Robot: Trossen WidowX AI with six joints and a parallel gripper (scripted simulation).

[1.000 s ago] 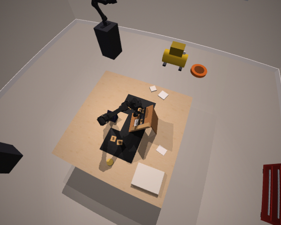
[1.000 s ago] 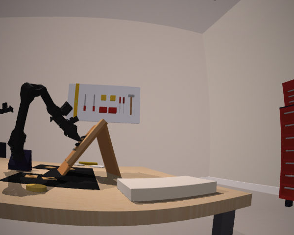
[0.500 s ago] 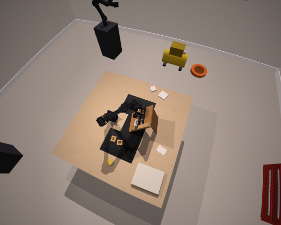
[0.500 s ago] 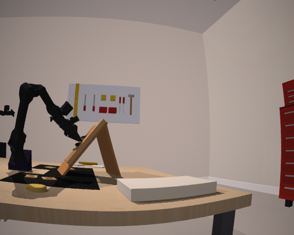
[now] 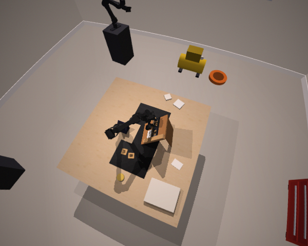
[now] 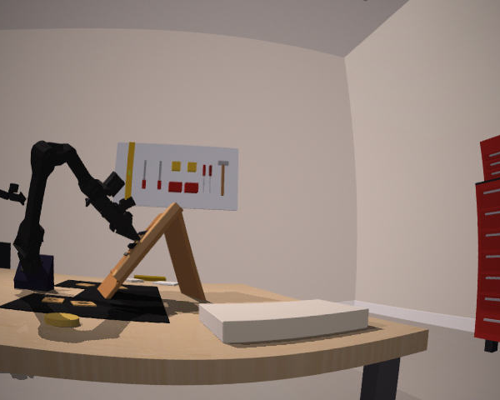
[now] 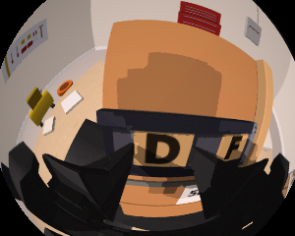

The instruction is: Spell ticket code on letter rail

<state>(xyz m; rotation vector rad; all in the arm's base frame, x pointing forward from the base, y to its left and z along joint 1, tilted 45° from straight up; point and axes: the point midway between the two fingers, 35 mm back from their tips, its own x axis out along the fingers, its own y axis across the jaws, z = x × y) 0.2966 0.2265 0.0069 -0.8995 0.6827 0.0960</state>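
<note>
My gripper tip is now 2 cm past the white ticket, 10 cm to the left of it and 8 cm above it. Round my gripper tip: black mat 14 cm behind, 14 cm to the right, 18 cm below; then white slab 35 cm ahead, 53 cm to the right, 16 cm below.
</note>
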